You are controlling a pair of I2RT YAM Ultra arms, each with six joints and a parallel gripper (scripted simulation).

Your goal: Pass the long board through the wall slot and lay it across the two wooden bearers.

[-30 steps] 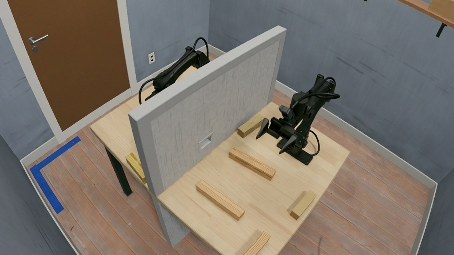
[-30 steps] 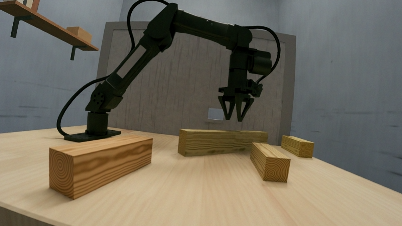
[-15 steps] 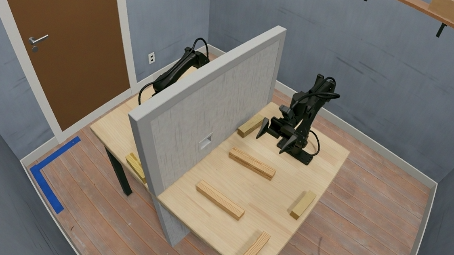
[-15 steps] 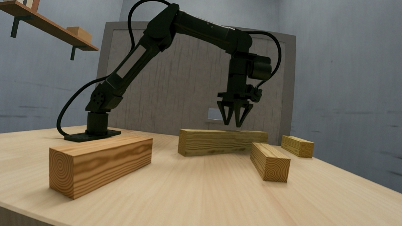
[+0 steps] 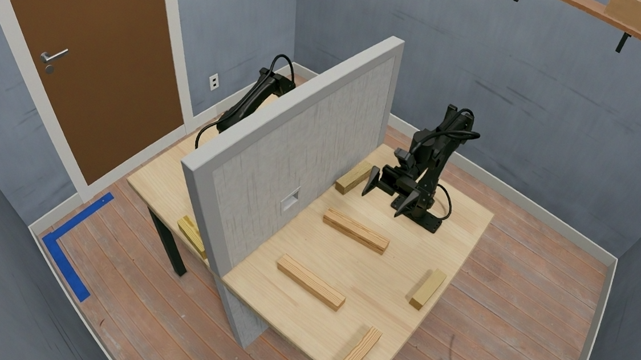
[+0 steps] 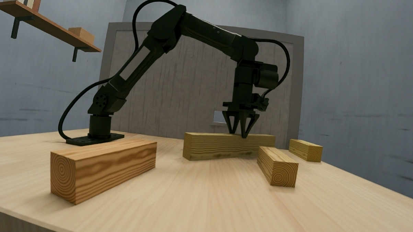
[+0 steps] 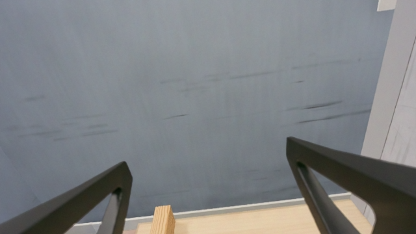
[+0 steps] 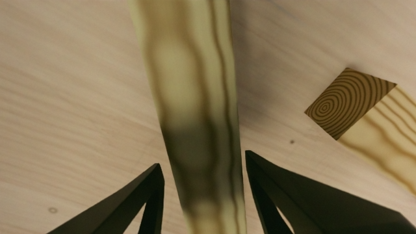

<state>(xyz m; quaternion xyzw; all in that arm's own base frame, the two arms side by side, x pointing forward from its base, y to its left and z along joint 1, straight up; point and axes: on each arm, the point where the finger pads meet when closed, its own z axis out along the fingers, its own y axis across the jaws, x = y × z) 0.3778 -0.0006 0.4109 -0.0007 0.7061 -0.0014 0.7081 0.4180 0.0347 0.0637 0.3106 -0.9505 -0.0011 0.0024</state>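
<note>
My right gripper is now 30 mm above the long pale board. From my right hand the other things lie so: wooden bearer 70 mm ahead, 460 mm to the left, 40 mm below; then thick block 200 mm behind, 280 mm to the right, 40 mm below.
</note>
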